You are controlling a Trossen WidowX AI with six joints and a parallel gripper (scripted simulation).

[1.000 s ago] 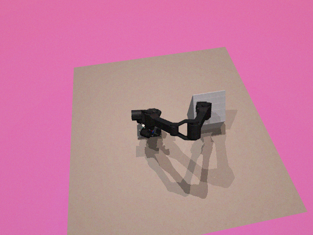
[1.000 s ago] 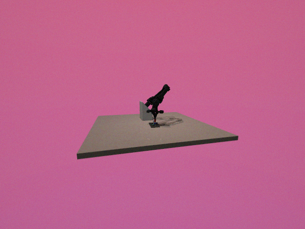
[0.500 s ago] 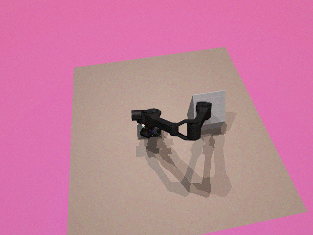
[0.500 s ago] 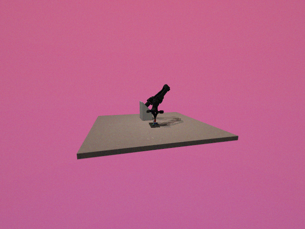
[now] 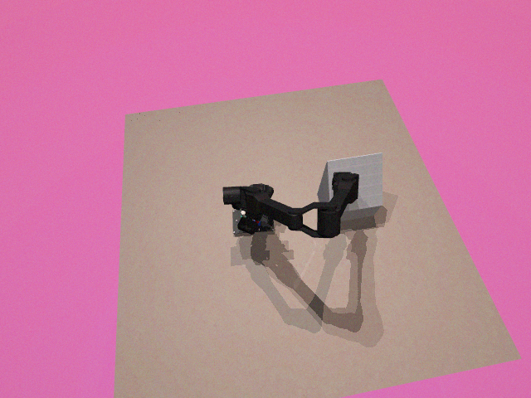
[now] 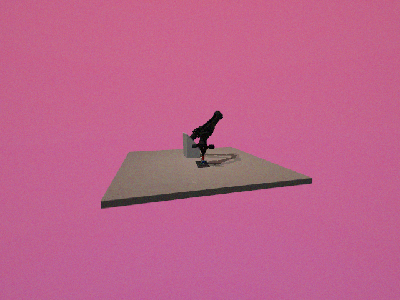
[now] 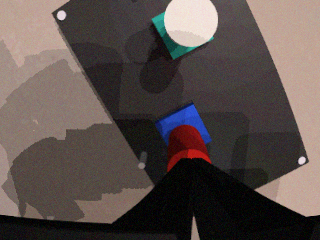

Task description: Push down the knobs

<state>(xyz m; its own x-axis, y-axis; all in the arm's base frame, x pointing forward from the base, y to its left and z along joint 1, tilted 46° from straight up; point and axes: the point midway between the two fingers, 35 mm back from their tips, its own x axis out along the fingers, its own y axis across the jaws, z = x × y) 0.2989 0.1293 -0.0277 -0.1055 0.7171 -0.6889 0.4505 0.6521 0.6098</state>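
Now: gripper tip 20 mm above the red knob. The rest, counted from my gripper tip: grey knob 50 mm ahead, 20 mm to the right, 20 mm below.
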